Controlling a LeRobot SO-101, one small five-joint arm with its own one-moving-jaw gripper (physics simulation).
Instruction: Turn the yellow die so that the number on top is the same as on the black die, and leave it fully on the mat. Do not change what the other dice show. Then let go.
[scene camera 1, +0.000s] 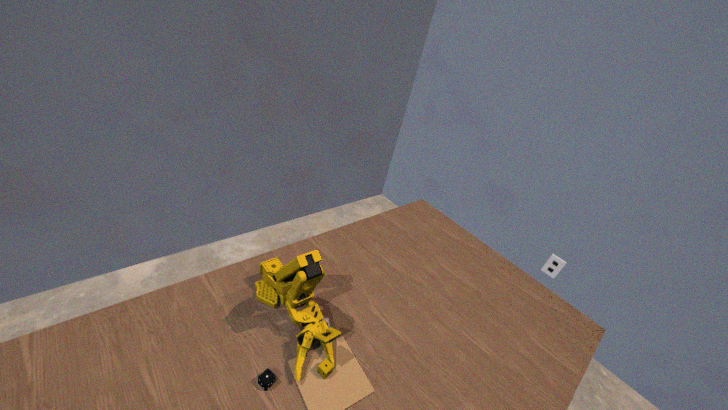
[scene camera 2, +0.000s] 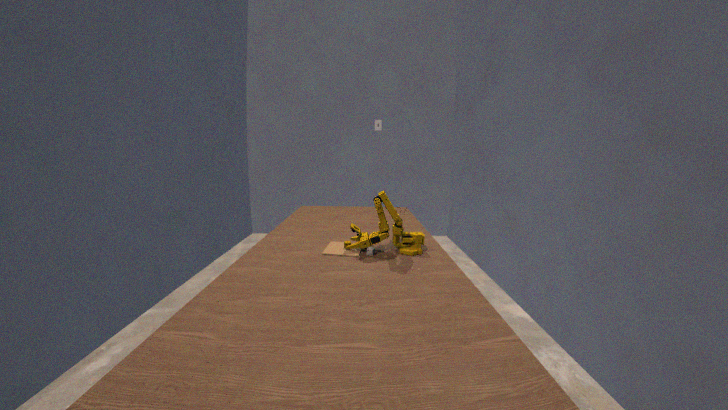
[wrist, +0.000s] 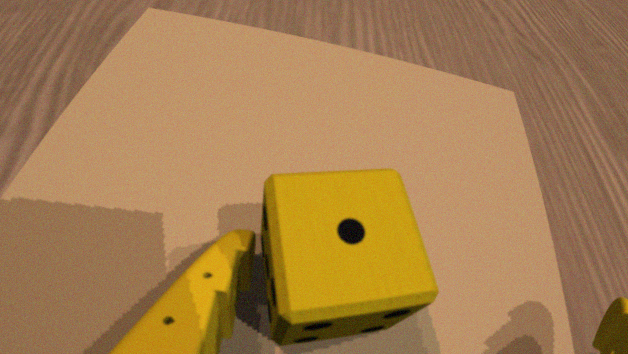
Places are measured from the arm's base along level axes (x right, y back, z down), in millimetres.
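Pixels of known places: hand, its tool point: (scene camera 1: 331, 366) (scene camera 2: 346, 247) (wrist: 253, 252); arm's base, origin of its link: (scene camera 1: 280, 296) (scene camera 2: 404, 250).
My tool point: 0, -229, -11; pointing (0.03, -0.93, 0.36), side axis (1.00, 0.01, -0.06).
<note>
For each thing: its top centre in the pictures, then the offset to it from my tool point, as dx, dy, dz. Level surfaces: height alone.
- yellow die, centre of its top: (wrist: 351, 230) (scene camera 1: 326, 365) +15, +2, -18
- tan mat, centre of its top: (wrist: 300, 215) (scene camera 1: 330, 376) (scene camera 2: 343, 248) +10, -13, +7
- black die, centre of its top: (scene camera 1: 267, 376) +124, +51, -14
- small grey-white object, centre of its top: (scene camera 1: 324, 322) (scene camera 2: 370, 248) -41, +93, -14
- wooden table, height of its surface: dz +11
The yellow die (scene camera 1: 326, 367) (wrist: 350, 240) sits on the tan mat (scene camera 1: 341, 391) (scene camera 2: 333, 248) (wrist: 320, 100), with a single pip on its top face. Its near side shows several pips in the wrist view. The black die (scene camera 1: 266, 379) lies on the table left of the mat in scene camera 1, and its top face appears to show one white pip. My gripper (scene camera 1: 313, 372) (scene camera 2: 349, 235) (wrist: 432, 266) is open. In the wrist view its left jaw is close beside the die's left side with a narrow gap, and the other jaw is far off at the right edge.
A small grey-white object (scene camera 1: 327, 321) (scene camera 2: 370, 251) is partly hidden by the arm near the mat's arm-side edge; its top is not readable. The arm's base stands on the wooden table (scene camera 1: 433, 305) (scene camera 2: 326, 315) behind the mat. Walls rise beyond the table.
</note>
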